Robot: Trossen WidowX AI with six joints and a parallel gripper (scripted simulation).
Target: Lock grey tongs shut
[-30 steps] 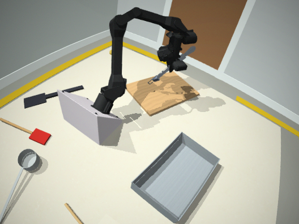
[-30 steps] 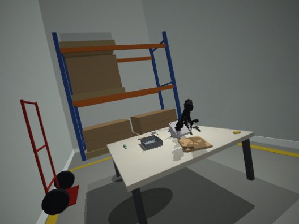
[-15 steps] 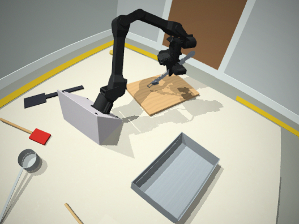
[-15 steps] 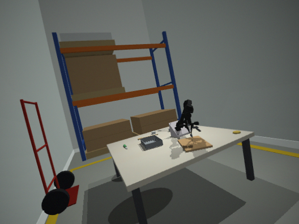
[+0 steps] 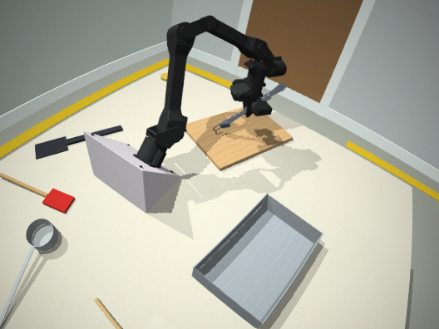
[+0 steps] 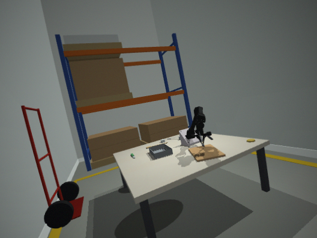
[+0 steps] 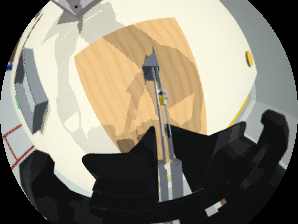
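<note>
Now: gripper tip 10 mm past the wooden board and 80 mm above it. Round my gripper tip: roasting tin: 260 mm ahead, 420 mm to the right, 60 mm below; yellow disc: 460 mm behind, 160 mm to the left, 80 mm below; black spatula: 450 mm behind, 410 mm to the right, 80 mm below.
</note>
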